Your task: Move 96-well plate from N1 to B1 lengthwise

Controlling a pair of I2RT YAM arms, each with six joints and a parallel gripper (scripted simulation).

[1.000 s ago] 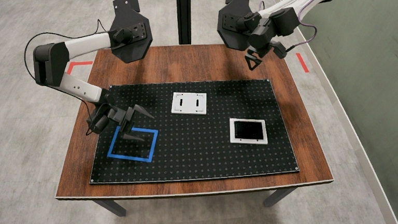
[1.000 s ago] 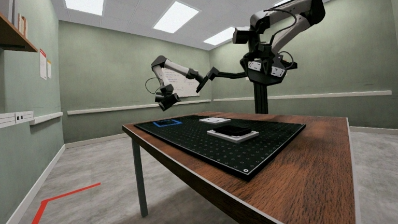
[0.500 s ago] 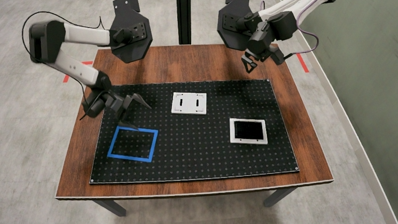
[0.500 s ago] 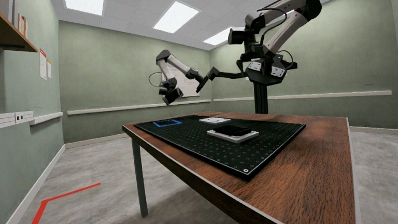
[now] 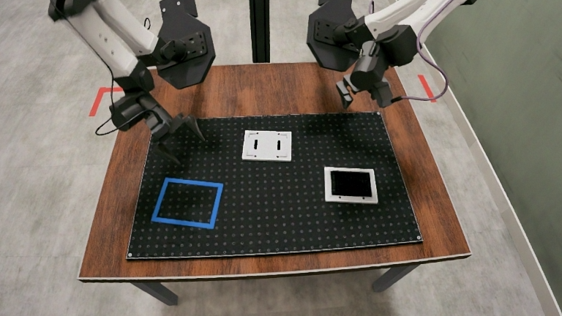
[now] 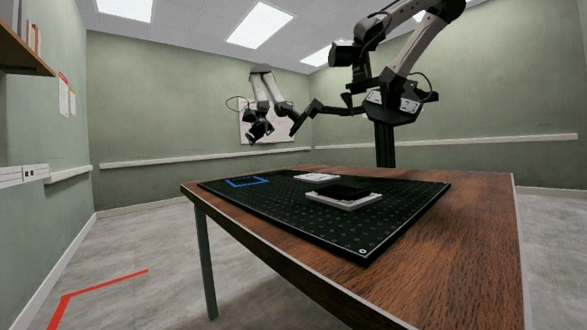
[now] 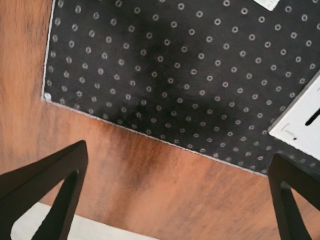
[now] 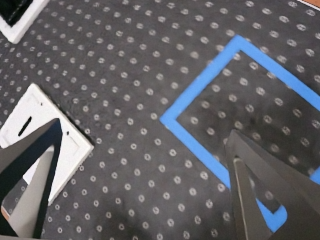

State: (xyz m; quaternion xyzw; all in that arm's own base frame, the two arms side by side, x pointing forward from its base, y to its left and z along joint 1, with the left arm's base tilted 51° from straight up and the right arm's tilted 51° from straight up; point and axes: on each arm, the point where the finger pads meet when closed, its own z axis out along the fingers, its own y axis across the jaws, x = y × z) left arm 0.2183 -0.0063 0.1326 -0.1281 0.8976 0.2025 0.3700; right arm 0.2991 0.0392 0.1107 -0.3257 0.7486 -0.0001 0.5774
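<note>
The black 96-well plate is 140 mm ahead of my left hand, 20 mm to the right of it and 220 mm below it.
</note>
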